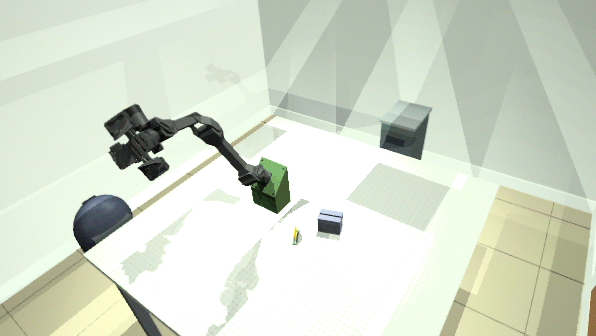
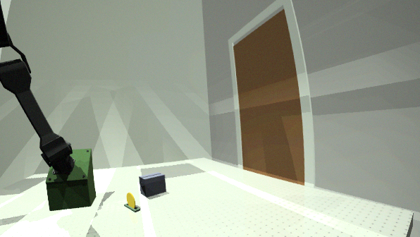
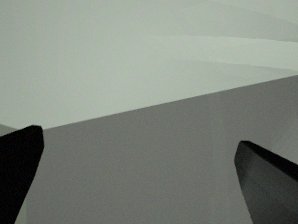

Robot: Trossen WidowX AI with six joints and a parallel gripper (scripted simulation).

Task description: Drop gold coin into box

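Now: the gold coin 630 mm below my gripper tip, 460 mm to the left of it and 80 mm ahead of it.
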